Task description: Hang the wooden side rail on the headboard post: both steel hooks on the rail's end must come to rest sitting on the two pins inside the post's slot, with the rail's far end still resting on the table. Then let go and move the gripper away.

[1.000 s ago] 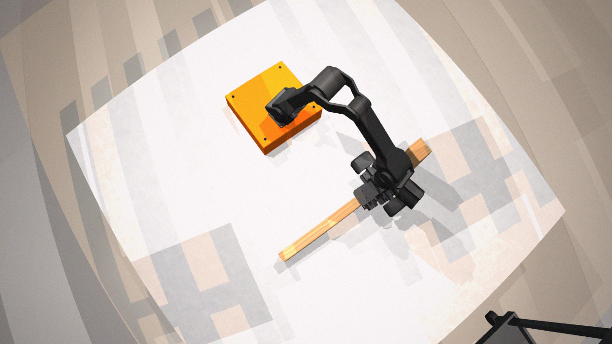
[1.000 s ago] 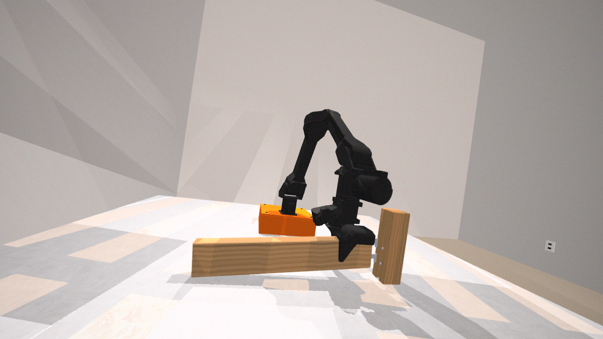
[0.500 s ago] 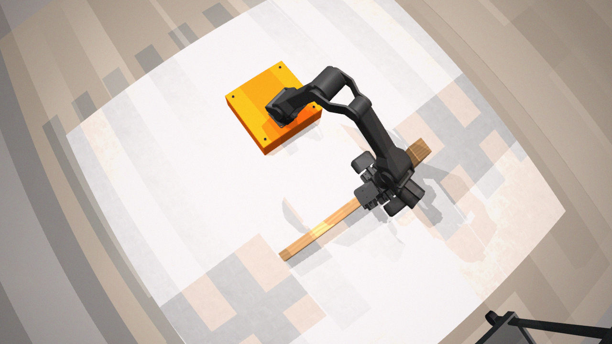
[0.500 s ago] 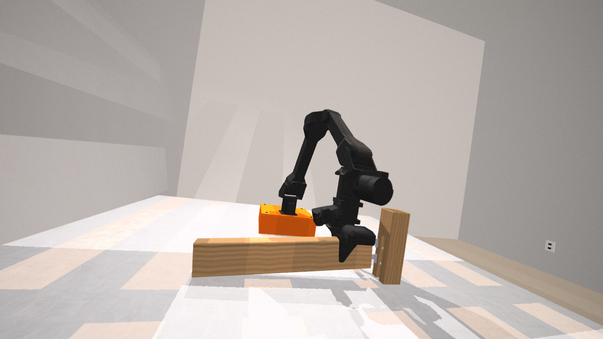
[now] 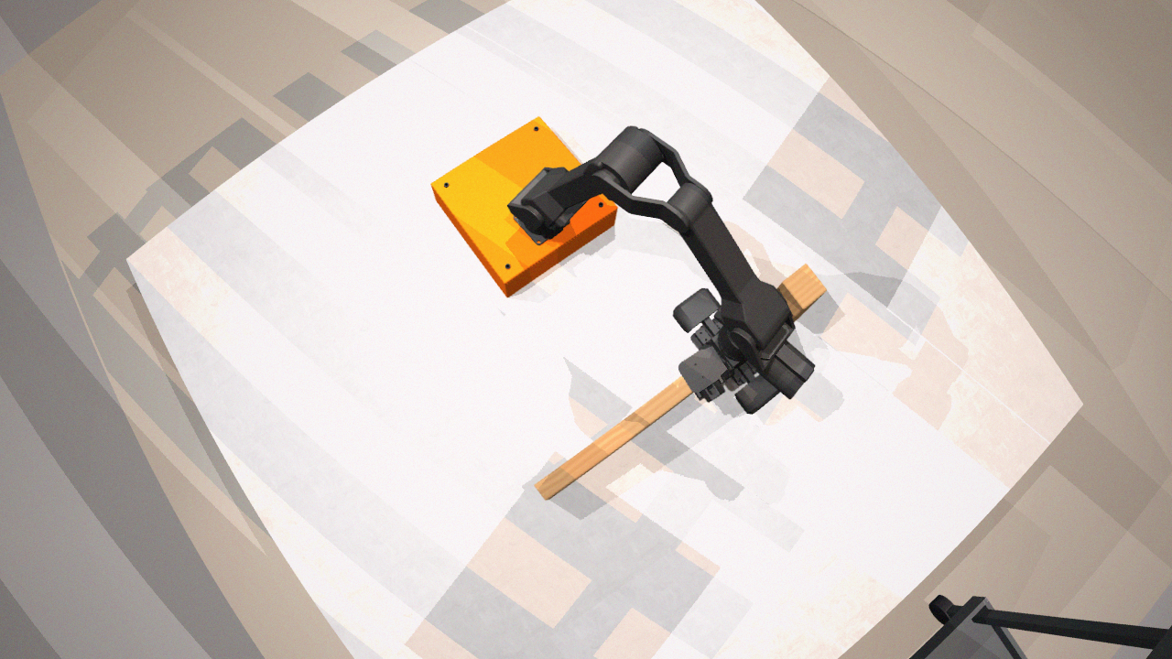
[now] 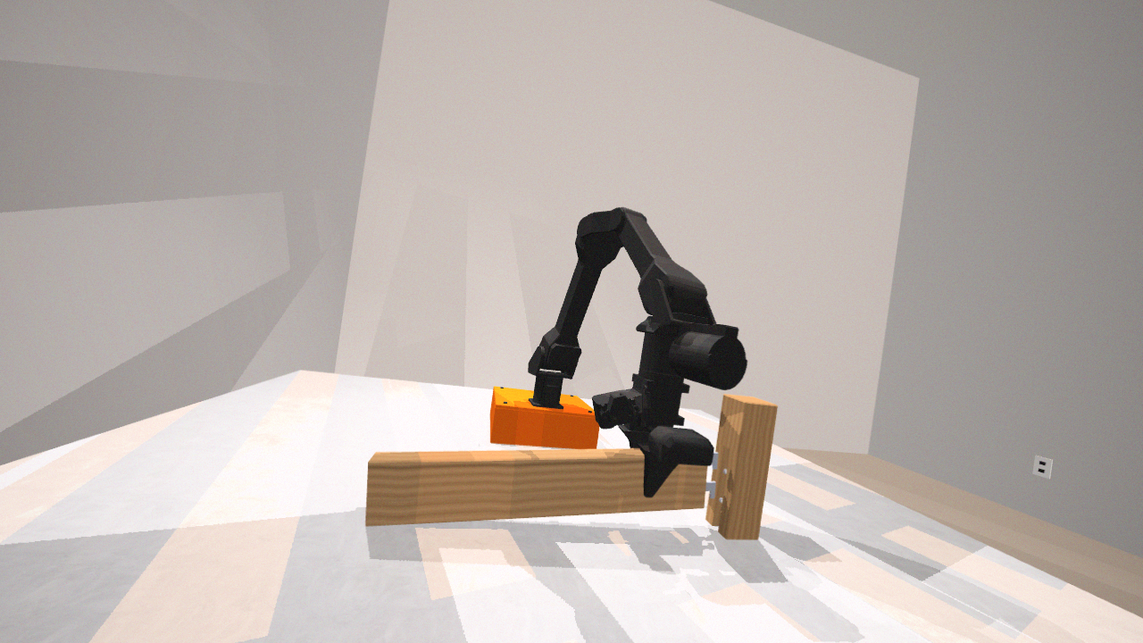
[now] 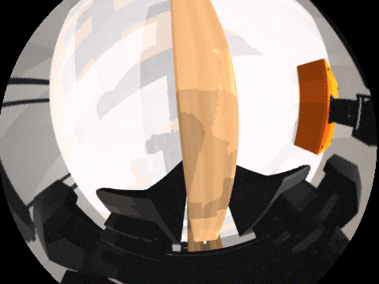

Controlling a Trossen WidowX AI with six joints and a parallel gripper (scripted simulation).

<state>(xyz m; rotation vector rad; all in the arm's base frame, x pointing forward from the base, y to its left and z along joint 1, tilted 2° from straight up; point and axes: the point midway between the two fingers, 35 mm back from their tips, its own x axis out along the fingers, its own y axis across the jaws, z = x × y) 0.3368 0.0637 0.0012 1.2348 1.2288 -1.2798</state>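
The headboard post lies 14 cm to the left of my gripper tip, 4 cm above it and 1 cm ahead of it.
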